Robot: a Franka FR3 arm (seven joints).
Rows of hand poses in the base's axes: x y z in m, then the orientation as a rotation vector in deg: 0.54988 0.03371 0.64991 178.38 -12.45 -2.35; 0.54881 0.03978 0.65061 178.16 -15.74 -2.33; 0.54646 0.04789 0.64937 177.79 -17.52 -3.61; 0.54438 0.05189 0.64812 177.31 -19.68 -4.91; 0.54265 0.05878 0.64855 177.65 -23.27 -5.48; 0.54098 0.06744 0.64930 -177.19 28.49 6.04; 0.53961 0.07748 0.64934 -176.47 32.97 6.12; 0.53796 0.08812 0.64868 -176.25 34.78 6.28; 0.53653 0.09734 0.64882 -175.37 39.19 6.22; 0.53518 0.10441 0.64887 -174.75 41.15 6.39; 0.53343 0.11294 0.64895 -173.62 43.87 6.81; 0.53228 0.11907 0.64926 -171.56 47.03 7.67; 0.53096 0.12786 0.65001 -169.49 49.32 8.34; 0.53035 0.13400 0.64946 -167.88 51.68 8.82
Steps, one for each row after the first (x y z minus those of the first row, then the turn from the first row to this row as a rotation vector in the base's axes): -0.00107 0.00607 0.00070 0.01 -0.04 -2.11; -0.00342 0.01418 -0.00054 -0.13 0.79 -3.28; -0.00550 0.01818 -0.00179 -0.31 1.63 -4.69; -0.00723 0.02507 -0.00136 0.46 1.90 -6.96; -0.00890 0.03373 -0.00061 1.62 2.15 -10.32; -0.01027 0.04377 -0.00057 1.52 2.18 -13.22; -0.01192 0.05441 -0.00123 1.38 2.28 -14.38; -0.01335 0.06363 -0.00109 1.29 2.23 -17.24; -0.01470 0.07070 -0.00104 1.44 2.32 -18.55; -0.01645 0.07923 -0.00096 1.87 2.56 -20.42; -0.01760 0.08536 -0.00065 3.03 3.05 -22.73; -0.01892 0.09415 0.00010 4.39 3.42 -24.53; -0.01953 0.10029 -0.00045 5.24 3.70 -26.31
